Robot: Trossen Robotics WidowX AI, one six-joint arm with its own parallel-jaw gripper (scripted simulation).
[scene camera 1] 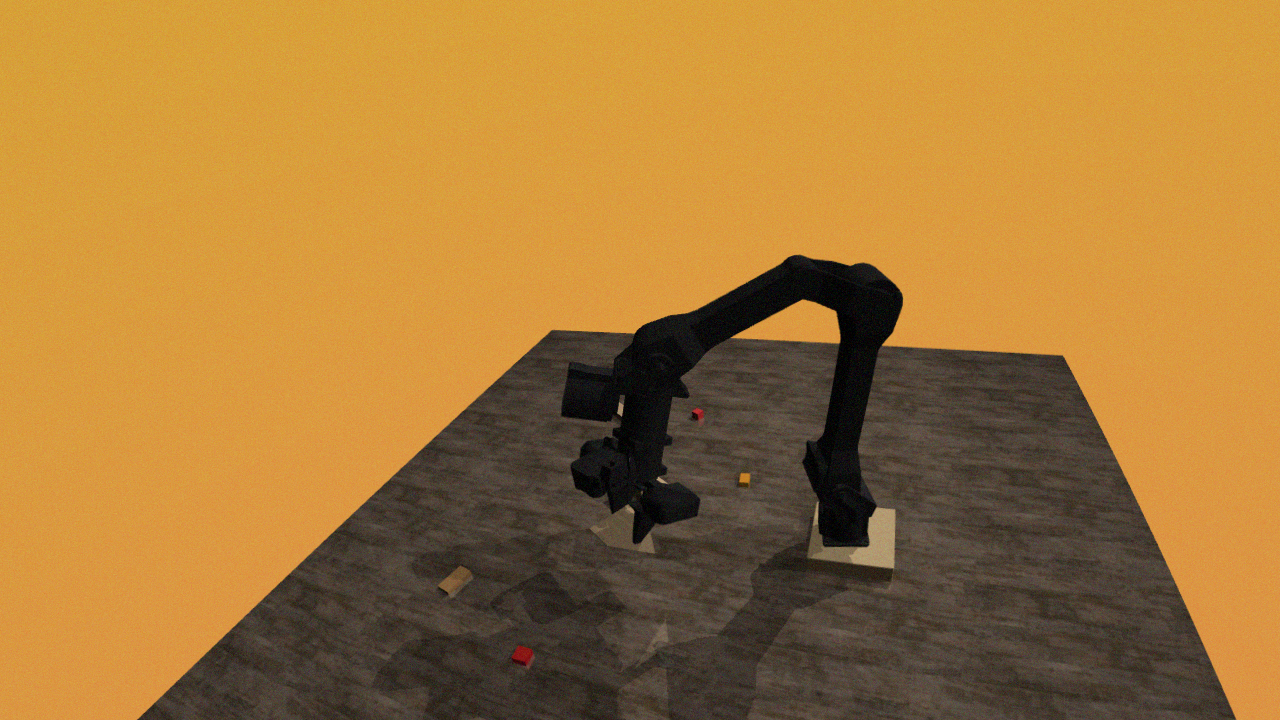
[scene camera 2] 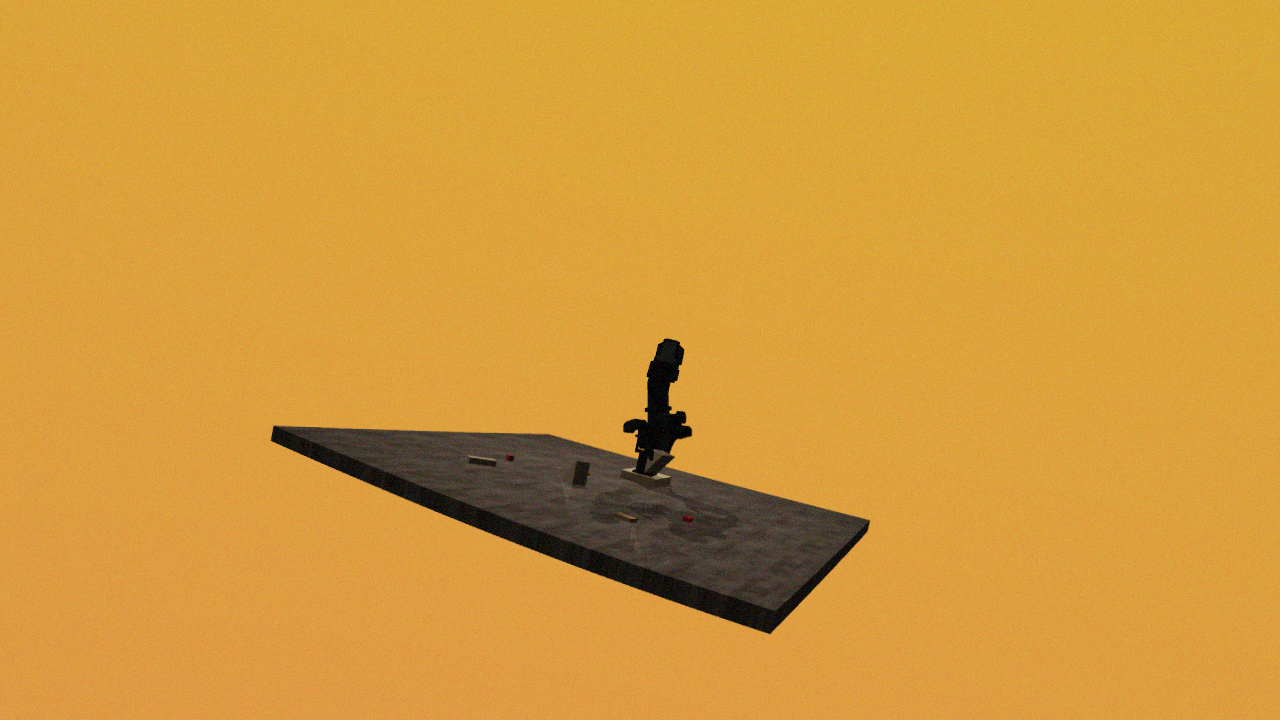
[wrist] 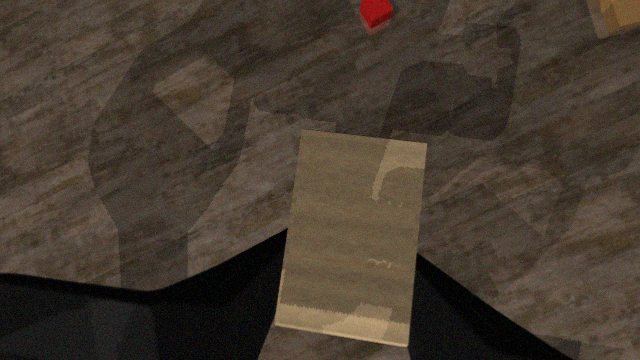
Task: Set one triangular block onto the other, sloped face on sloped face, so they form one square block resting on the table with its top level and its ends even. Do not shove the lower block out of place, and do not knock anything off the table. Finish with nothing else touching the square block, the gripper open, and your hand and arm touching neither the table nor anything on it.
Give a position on a pale triangular block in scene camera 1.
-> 616, 531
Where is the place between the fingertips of the gripper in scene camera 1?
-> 627, 534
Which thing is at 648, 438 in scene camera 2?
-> The gripper.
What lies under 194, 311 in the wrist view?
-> The gripper.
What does the gripper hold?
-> A pale triangular block.
